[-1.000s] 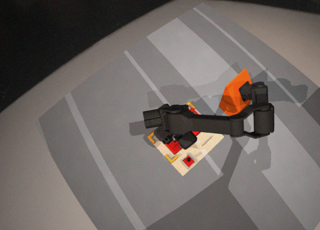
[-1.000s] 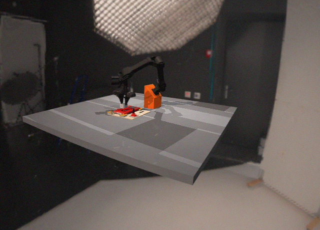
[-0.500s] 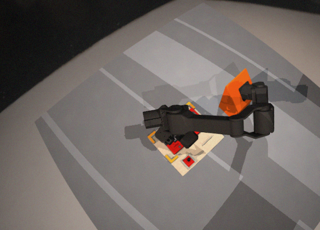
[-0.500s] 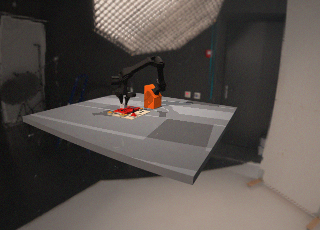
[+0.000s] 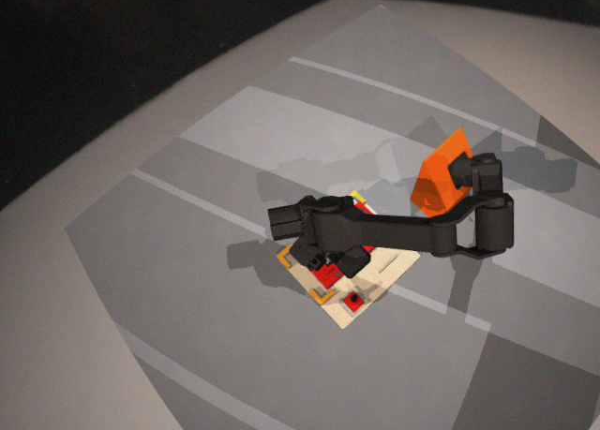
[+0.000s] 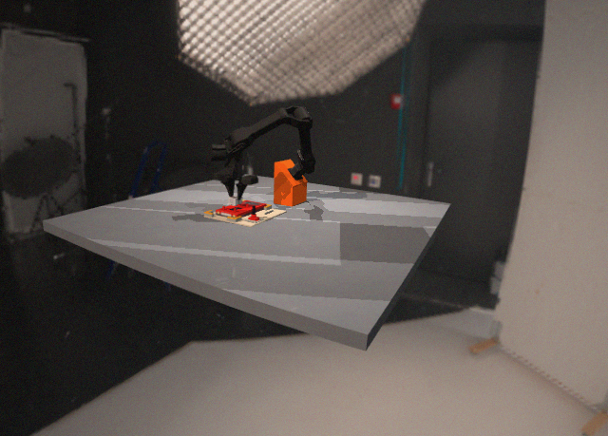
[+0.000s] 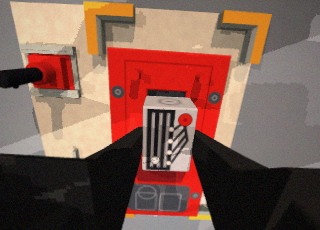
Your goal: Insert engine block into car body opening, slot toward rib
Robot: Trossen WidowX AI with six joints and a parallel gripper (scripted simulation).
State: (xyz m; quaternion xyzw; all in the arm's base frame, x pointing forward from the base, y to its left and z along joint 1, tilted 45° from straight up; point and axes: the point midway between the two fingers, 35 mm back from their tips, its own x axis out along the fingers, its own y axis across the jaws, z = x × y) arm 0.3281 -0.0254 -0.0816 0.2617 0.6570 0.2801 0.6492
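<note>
My gripper tip is 10 mm above the engine block. Round my gripper tip: beige board (30 mm behind, 20 mm to the left, 50 mm below).
</note>
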